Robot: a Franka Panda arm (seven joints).
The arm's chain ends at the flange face. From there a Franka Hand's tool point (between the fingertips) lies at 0.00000 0.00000 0.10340 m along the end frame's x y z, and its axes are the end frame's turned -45 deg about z.
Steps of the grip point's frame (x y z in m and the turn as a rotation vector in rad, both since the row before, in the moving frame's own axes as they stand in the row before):
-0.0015 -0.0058 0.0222 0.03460 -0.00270 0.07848
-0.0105 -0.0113 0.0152 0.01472 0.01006 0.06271
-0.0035 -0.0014 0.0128 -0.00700 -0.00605 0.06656
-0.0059 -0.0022 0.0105 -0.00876 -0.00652 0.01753
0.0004 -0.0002 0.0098 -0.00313 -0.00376 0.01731
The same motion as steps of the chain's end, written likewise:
-0.0025 -0.0006 0.0223 0.02256 -0.02638 0.07848
-0.0151 0.0013 0.0152 0.01752 -0.00330 0.06271
-0.0035 0.0005 0.0128 -0.00923 0.00067 0.06656
-0.0059 0.0015 0.0105 -0.01080 0.00158 0.01753
0.0002 -0.0009 0.0098 -0.00487 -0.00045 0.01731

